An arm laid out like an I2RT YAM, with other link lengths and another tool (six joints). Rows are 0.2 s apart.
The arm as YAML. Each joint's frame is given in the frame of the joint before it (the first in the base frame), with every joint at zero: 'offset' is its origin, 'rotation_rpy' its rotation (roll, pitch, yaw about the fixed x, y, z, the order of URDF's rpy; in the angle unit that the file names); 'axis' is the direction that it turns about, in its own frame. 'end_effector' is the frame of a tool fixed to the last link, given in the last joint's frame.
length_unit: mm
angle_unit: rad
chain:
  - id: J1
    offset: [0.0, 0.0, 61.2]
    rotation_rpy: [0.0, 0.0, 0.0]
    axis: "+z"
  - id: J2
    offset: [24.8, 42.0, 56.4]
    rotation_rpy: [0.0, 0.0, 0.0]
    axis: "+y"
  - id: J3
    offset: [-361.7, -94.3, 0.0]
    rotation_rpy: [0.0, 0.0, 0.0]
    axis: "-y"
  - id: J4
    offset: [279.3, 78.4, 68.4]
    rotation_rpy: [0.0, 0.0, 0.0]
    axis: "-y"
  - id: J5
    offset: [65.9, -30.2, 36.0]
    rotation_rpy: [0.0, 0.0, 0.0]
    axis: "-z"
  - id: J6
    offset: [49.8, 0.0, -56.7]
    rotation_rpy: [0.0, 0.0, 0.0]
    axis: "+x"
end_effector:
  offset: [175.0, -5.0, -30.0]
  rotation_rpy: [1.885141, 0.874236, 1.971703]
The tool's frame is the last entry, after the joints.
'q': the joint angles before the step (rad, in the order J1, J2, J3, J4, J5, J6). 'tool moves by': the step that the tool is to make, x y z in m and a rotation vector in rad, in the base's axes. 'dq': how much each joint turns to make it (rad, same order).
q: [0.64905 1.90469 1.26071 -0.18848 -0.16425 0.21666]
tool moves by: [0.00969 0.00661 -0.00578 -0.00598 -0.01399 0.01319]
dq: [0.00037 0.03380 0.02560 0.01269 0.00111 -0.01863]
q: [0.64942 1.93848 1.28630 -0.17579 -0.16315 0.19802]
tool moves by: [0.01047 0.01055 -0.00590 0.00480 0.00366 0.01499]
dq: [-0.00204 0.04579 0.04661 -0.00230 -0.01596 -0.00860]
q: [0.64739 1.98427 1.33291 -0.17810 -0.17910 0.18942]
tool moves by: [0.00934 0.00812 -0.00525 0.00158 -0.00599 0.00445]
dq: [0.00149 0.03495 0.03210 0.00790 -0.00027 -0.00383]
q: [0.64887 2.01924 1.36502 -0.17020 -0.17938 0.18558]
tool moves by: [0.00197 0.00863 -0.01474 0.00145 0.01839 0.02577]
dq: [0.00039 0.04374 0.02117 0.00674 -0.02616 -0.01071]
